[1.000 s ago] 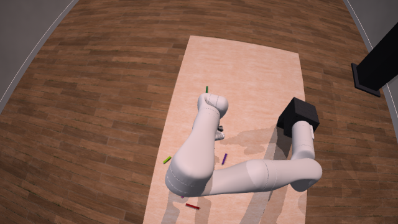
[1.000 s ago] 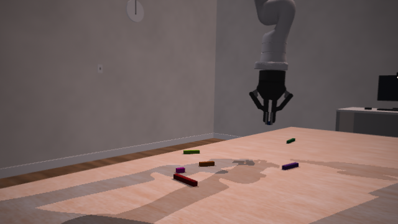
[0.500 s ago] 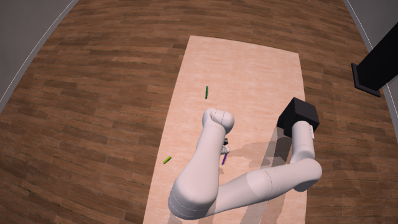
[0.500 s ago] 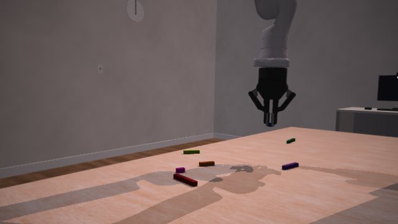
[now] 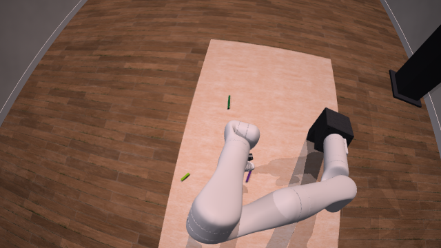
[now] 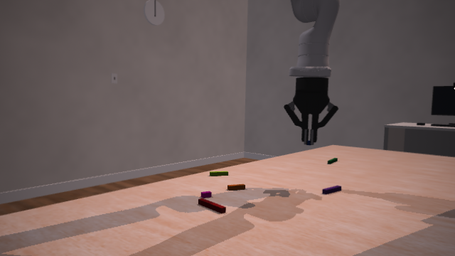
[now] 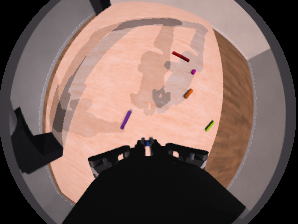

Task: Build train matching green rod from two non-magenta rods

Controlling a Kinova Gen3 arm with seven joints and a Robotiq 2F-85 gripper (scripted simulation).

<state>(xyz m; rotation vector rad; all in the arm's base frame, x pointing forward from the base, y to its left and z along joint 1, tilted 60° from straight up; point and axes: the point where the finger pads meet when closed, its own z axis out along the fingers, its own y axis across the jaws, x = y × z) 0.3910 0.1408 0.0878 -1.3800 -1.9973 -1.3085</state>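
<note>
Now: hand 12 cm above the purple rod, 7 cm past it and 1 cm to the right of it. From my hand the other things lie so: lime rod 21 cm ahead, 12 cm below, 10 cm to the left; orange rod 17 cm to the left, 12 cm below, 8 cm ahead; blue rod 2 cm below.
</note>
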